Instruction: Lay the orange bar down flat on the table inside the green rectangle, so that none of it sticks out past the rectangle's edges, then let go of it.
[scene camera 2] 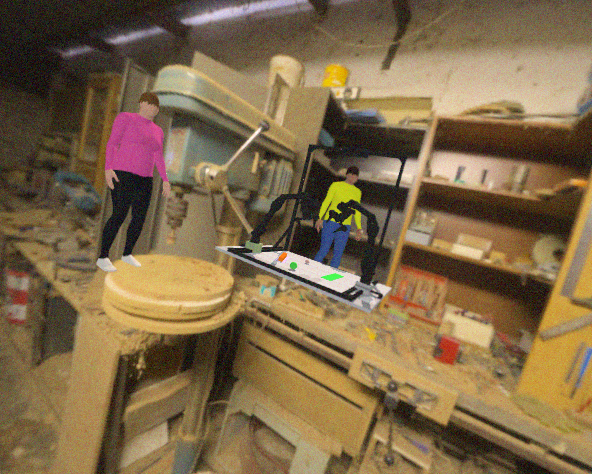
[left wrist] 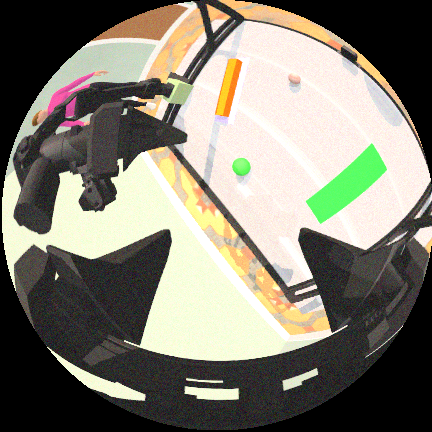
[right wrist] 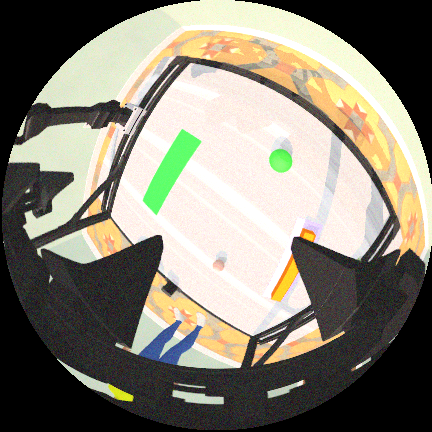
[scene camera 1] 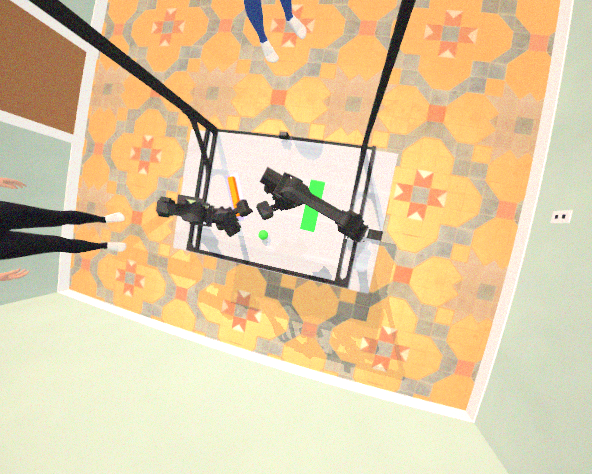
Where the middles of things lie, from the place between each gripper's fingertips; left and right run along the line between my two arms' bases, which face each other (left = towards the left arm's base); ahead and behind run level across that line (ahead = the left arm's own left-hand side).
The green rectangle point(left wrist: 368, 166) is 8 cm behind my left hand, 10 cm to the left of it and 35 cm below it. Round my left hand: orange bar point(left wrist: 232, 70): 8 cm behind, 35 cm to the right, 34 cm below; pale lilac patch point(right wrist: 300, 223): 8 cm behind, 35 cm to the right, 35 cm below.
The orange bar lies 100 mm behind my right hand, 200 mm to the right of it and 280 mm below it. Round my right hand: pale lilac patch: 100 mm behind, 200 mm to the right, 290 mm below; green rectangle: 100 mm behind, 250 mm to the left, 290 mm below.
